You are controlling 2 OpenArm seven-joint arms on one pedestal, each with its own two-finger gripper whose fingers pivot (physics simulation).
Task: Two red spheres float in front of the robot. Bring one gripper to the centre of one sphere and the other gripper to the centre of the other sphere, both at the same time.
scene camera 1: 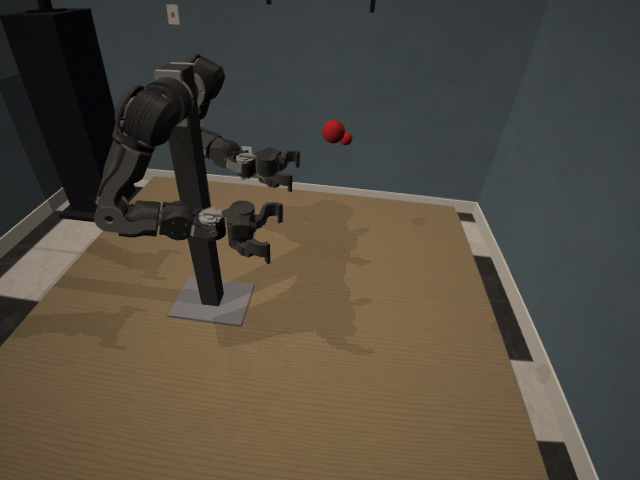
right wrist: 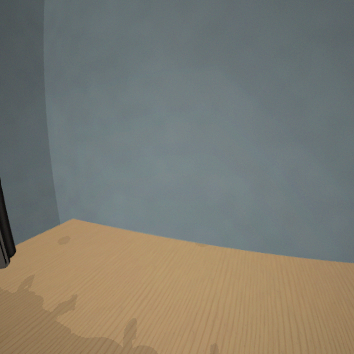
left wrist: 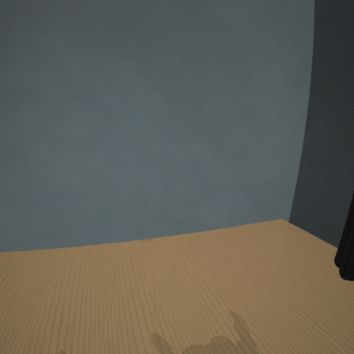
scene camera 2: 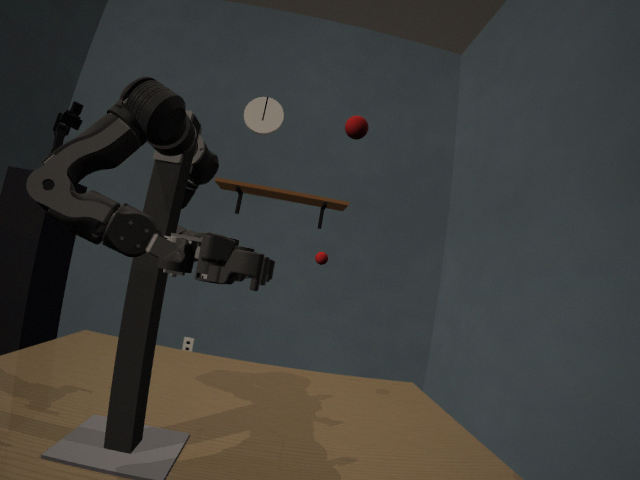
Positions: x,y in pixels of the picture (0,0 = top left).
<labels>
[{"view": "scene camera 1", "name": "left gripper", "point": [296,170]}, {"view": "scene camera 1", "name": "right gripper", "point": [276,232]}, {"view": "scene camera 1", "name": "grey base plate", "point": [232,309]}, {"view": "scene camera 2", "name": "right gripper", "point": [264,272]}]
</labels>
